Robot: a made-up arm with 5 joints. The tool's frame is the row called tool.
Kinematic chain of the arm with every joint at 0, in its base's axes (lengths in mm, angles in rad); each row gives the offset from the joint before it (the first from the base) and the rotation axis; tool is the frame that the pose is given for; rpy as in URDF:
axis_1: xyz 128 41 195 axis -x
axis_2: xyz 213 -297 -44 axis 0.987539 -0.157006 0.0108
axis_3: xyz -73 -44 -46 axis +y
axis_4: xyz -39 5 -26 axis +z
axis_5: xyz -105 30 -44 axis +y
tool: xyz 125 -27 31 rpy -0.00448 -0.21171 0.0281
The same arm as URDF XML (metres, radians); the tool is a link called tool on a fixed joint. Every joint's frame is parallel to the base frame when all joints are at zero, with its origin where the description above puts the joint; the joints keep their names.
<robot name="arm">
  <joint name="axis_1" type="continuous">
    <parent link="base"/>
    <child link="link1"/>
    <origin xyz="0.1280 0.0410 0.1950"/>
    <axis xyz="-1 0 0"/>
  </joint>
  <joint name="axis_2" type="continuous">
    <parent link="link1"/>
    <child link="link2"/>
    <origin xyz="0.2130 -0.2970 -0.0440"/>
    <axis xyz="0.987539 -0.157006 0.0108"/>
  </joint>
  <joint name="axis_3" type="continuous">
    <parent link="link2"/>
    <child link="link3"/>
    <origin xyz="-0.0730 -0.0440 -0.0460"/>
    <axis xyz="0 1 0"/>
  </joint>
  <joint name="axis_4" type="continuous">
    <parent link="link3"/>
    <child link="link4"/>
    <origin xyz="-0.0390 0.0050 -0.0260"/>
    <axis xyz="0 0 1"/>
  </joint>
  <joint name="axis_5" type="continuous">
    <parent link="link4"/>
    <child link="link5"/>
    <origin xyz="-0.1050 0.0300 -0.0440"/>
    <axis xyz="0 1 0"/>
  </joint>
  <joint name="tool_joint" type="fixed">
    <parent link="link5"/>
    <child link="tool"/>
    <origin xyz="0.1250 -0.0270 0.0310" rpy="-0.0045 -0.2117 0.0281"/>
  </joint>
  <link name="base"/>
  <link name="link1"/>
  <link name="link2"/>
  <link name="link3"/>
  <link name="link4"/>
  <link name="link5"/>
  <link name="tool"/>
</robot>

